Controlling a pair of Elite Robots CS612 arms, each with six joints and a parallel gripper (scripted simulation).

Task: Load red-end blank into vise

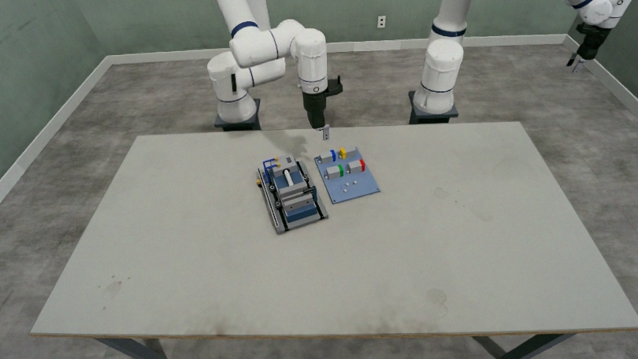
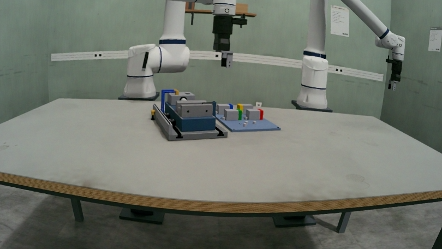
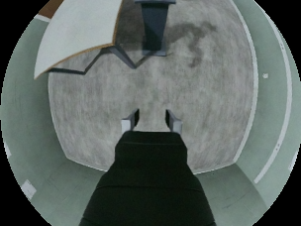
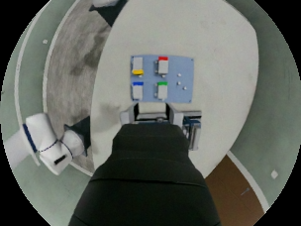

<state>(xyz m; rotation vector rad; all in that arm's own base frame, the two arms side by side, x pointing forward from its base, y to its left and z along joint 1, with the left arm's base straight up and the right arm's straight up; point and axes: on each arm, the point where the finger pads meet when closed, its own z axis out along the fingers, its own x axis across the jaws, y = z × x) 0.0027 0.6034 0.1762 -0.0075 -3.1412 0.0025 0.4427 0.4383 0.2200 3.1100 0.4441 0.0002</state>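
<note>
Right now my right hand is 190 mm above the green-ended blank, 40 mm to the right of it and 30 mm short of it. The rest, counted from my right hand: work stop: 170 mm ahead, 130 mm below, 60 mm to the right; blue-ended blank: 190 mm below, 60 mm behind, 10 mm to the left; red-ended blank: 190 mm below, 120 mm to the left.
</note>
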